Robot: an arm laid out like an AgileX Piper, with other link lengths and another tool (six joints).
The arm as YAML. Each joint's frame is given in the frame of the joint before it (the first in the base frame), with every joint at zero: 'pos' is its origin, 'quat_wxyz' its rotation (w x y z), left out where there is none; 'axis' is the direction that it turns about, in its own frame. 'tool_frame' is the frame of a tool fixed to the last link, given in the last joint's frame.
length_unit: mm
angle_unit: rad
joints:
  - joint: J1
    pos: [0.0, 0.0, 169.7]
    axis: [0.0, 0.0, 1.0]
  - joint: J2
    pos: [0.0, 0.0, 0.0]
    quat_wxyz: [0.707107, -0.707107, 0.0, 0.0]
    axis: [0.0, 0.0, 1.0]
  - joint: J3
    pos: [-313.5, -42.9, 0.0]
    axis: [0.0, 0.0, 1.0]
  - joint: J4
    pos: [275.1, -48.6, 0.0]
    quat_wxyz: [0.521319, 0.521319, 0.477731, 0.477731]
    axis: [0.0, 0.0, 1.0]
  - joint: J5
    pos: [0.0, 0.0, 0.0]
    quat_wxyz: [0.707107, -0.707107, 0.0, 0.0]
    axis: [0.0, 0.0, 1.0]
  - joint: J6
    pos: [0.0, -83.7, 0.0]
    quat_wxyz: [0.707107, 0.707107, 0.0, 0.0]
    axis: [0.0, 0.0, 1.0]
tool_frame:
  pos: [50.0, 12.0, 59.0]
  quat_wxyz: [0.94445, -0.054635, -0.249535, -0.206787]
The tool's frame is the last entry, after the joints.
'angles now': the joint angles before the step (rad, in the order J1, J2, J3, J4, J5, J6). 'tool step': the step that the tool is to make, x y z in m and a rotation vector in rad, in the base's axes. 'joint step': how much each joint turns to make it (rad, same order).
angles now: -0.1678 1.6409 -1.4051 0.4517 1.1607 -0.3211
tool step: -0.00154 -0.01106 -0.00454 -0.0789 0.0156 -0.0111
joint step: 0.0000 0.0000 0.0000 -0.0875 -0.0071 0.0239
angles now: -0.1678 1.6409 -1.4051 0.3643 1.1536 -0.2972
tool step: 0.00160 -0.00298 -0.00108 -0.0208 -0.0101 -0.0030
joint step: 0.0000 0.0000 0.0001 -0.0185 -0.0147 0.0007
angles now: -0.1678 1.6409 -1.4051 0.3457 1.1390 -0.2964
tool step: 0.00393 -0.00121 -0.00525 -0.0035 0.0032 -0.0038
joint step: 0.0000 0.0147 0.0000 -0.0034 -0.0129 0.0000
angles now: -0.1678 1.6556 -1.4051 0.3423 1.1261 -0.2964
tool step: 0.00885 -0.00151 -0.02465 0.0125 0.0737 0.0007
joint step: 0.0000 0.0717 0.0000 -0.0003 0.0030 0.0004
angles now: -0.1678 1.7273 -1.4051 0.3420 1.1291 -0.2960
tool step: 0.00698 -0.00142 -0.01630 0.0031 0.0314 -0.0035
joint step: 0.0000 0.0451 0.0001 -0.0008 -0.0143 -0.0010
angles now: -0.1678 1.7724 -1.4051 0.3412 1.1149 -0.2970
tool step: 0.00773 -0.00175 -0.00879 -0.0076 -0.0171 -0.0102
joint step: 0.0000 0.0204 0.0014 0.0000 -0.0414 -0.0033
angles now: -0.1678 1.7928 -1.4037 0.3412 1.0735 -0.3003
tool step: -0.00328 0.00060 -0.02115 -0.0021 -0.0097 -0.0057
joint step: 0.0000 0.0012 0.0757 0.0162 -0.0835 -0.0286
